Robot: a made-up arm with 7 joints.
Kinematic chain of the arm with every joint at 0, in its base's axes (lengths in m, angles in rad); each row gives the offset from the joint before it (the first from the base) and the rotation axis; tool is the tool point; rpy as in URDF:
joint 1: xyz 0 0 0.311 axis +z
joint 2: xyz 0 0 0 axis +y
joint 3: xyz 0 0 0.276 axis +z
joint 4: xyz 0.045 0 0 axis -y
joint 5: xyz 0.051 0 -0.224 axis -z
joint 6: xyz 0 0 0 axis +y
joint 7: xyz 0.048 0 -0.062 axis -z
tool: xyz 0 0 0 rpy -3.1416 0 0
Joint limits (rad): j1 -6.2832..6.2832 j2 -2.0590..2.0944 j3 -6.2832..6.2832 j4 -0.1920..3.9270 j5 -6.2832..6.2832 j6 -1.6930..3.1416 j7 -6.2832..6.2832
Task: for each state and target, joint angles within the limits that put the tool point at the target. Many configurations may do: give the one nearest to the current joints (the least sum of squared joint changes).
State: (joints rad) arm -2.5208 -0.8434 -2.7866 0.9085 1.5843 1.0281 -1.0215
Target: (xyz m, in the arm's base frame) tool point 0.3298 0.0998 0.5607
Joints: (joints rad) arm -2.8966 0.0105 -3.1657 1.2991 1.6108 0.9864 -1.0215
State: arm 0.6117 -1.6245 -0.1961 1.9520 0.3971 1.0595 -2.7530
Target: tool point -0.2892 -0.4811 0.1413
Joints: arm 0.9587 -2.0590 -0.3244 2.7157 0.3886 0.5999 -2.7530
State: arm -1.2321 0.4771 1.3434 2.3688 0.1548 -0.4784 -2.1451
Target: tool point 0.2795 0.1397 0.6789
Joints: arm -0.9448 0.1477 1.6156 1.4595 0.1316 -0.5602 -2.1451
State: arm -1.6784 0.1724 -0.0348 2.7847 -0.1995 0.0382 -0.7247
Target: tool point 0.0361 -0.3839 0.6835
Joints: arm -1.5518 0.2117 0.0626 1.8601 -0.2570 0.1255 -0.7247
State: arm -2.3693 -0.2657 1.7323 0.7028 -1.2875 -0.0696 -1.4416
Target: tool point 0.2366 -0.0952 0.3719
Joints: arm -2.3431 -0.1219 1.7138 0.5530 -1.3331 -0.1336 -1.4416
